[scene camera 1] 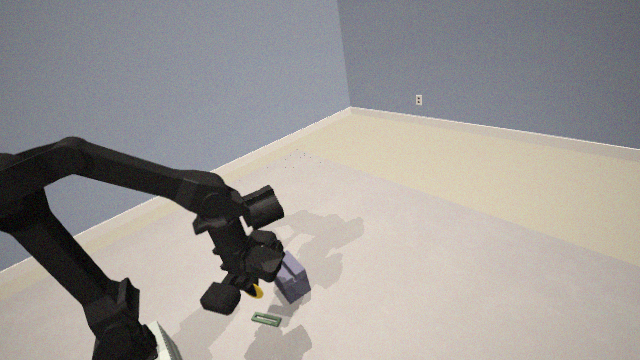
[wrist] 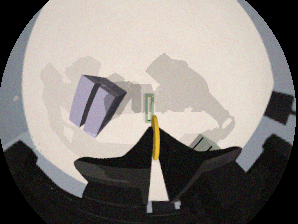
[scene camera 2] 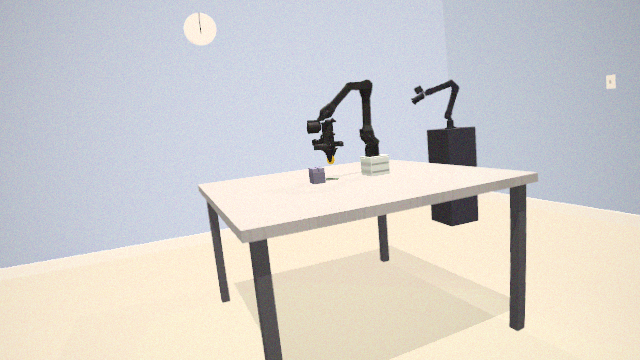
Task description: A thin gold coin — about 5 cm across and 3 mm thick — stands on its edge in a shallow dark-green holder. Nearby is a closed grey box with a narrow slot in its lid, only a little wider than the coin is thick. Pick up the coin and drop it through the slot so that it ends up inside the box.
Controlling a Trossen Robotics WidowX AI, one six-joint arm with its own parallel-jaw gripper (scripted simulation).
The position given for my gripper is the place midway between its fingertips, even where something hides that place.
Observation:
My gripper [scene camera 1: 255, 294] holds a gold coin.
My gripper is seen too in the wrist view [wrist: 153, 129].

